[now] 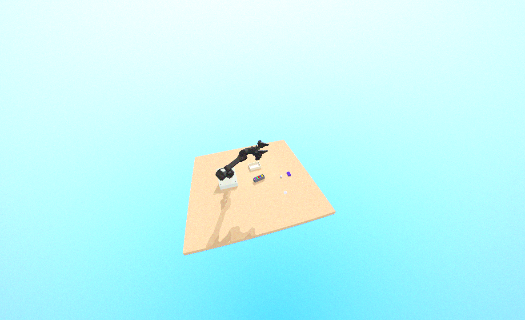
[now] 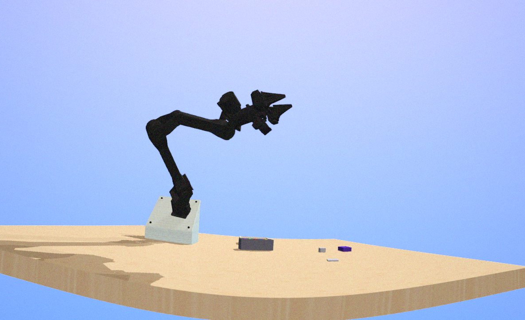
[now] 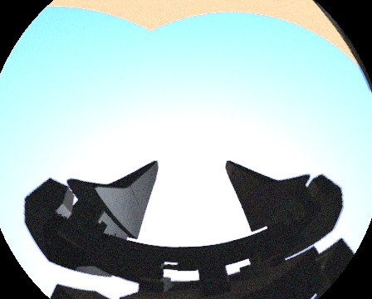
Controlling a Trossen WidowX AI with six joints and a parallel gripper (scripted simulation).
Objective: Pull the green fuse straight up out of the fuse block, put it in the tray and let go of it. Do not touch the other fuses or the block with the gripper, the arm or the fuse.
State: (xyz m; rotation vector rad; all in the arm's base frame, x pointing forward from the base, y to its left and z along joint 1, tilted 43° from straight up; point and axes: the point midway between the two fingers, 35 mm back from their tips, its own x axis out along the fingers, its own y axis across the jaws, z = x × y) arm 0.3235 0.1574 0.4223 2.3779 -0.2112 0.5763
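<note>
The green fuse is 110 mm behind my gripper tip, 160 mm to the left of it and 480 mm below it. Also, from my gripper tip: grey cube: 150 mm ahead, 150 mm to the left, 500 mm below; then flat grey piece: 140 mm ahead, 70 mm to the right, 510 mm below; then purple block: 240 mm ahead, 180 mm to the left, 500 mm below.
</note>
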